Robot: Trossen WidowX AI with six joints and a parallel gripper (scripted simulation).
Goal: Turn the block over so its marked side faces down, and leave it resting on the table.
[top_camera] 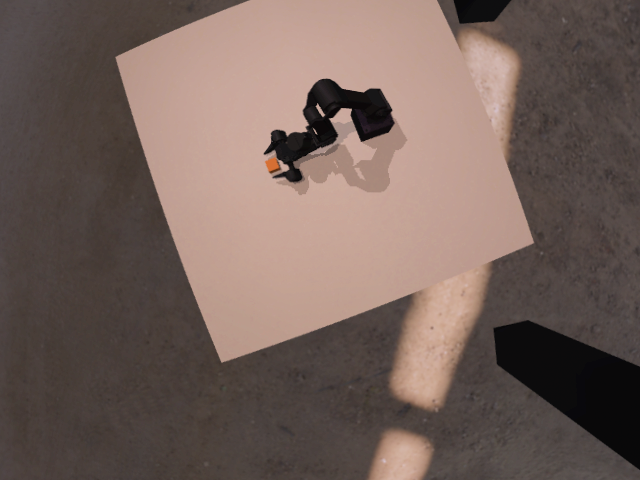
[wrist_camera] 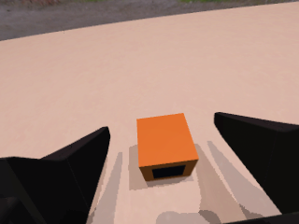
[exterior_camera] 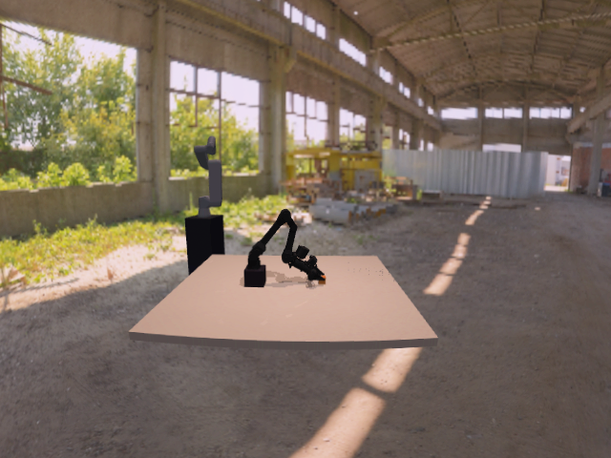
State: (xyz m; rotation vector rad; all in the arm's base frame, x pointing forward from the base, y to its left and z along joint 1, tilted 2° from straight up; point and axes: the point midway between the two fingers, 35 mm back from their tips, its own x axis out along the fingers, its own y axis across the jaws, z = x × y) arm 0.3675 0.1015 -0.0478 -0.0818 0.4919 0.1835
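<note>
Right now the block is 20 mm below my gripper tip and 20 mm behind it.
</note>
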